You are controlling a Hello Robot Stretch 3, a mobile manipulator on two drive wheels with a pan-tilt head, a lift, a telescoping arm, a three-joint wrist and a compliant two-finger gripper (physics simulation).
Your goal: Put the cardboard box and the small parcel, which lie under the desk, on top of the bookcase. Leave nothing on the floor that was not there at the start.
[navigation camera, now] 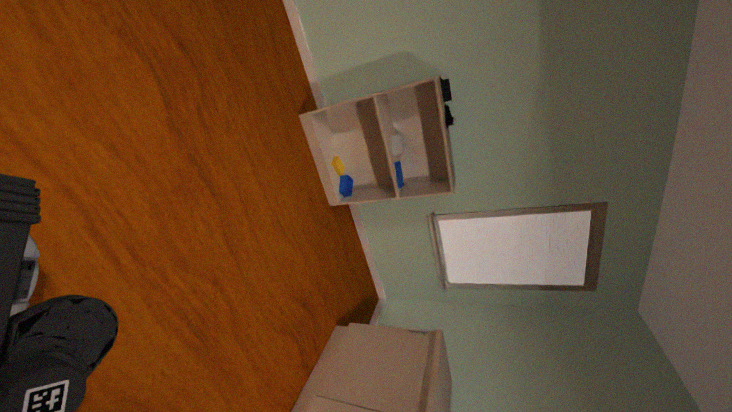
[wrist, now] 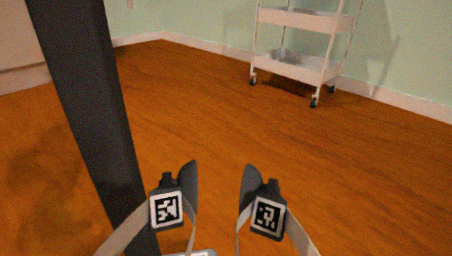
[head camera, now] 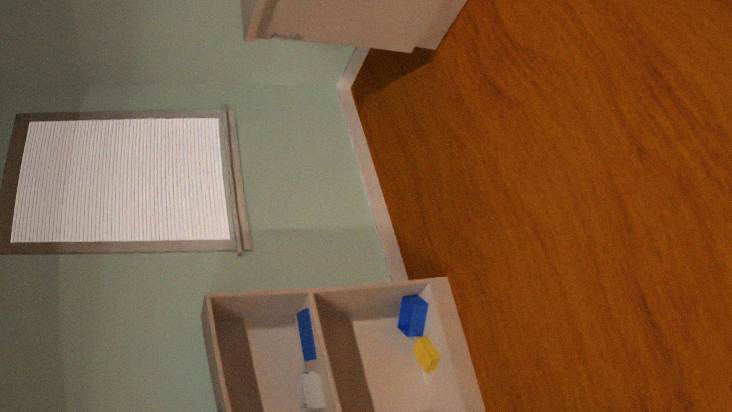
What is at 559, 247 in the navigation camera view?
A window with blinds.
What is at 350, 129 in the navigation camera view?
A beige bookcase.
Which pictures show the gripper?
The wrist view only.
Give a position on a window with blinds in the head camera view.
At 139, 181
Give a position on a beige cabinet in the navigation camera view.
361, 360
